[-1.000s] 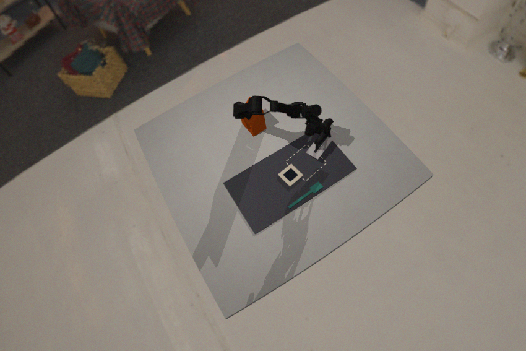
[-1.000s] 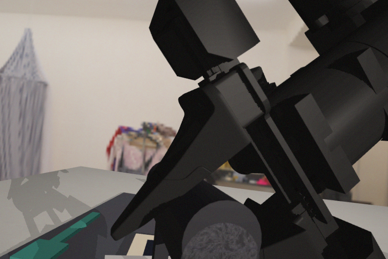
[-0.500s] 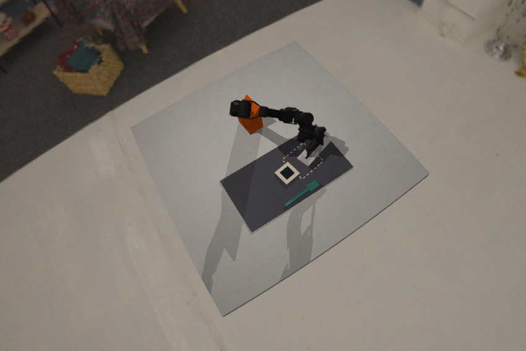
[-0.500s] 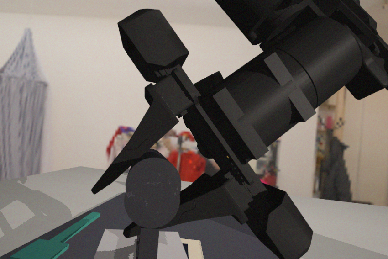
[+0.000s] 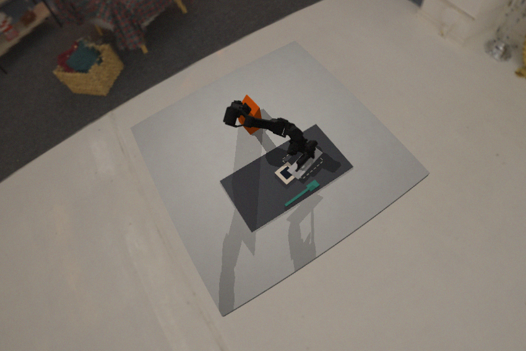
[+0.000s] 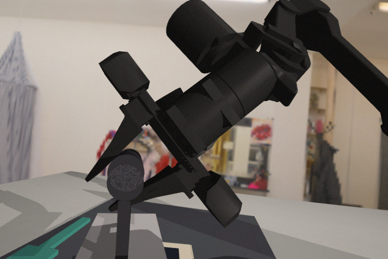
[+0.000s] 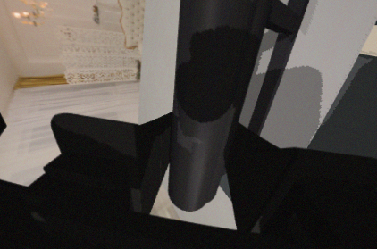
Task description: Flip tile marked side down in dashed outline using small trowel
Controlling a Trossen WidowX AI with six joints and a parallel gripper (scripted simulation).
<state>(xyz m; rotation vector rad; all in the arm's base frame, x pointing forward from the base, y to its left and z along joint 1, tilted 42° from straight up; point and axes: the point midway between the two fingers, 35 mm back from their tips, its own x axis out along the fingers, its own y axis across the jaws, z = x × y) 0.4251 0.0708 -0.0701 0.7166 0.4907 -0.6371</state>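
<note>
My gripper tip is now 5 cm past the dark mat, 13 cm to the left of it and 12 cm above it. Also, from my gripper tip: tan square tile (5 cm behind, 12 cm to the right, 10 cm below); then teal trowel (9 cm ahead, 12 cm to the right, 10 cm below).
</note>
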